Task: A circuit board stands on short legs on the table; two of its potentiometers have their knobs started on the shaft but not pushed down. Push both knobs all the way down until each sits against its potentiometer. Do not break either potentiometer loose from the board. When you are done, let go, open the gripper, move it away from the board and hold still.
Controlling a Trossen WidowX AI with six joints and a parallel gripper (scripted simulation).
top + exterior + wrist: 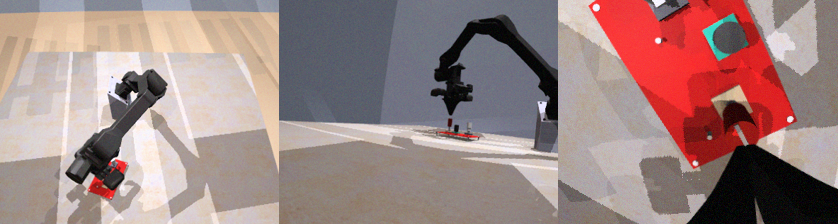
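My gripper tip is 30 mm above the red knob. Round my gripper tip: grey knob: 90 mm behind, 20 mm to the left, 40 mm below.
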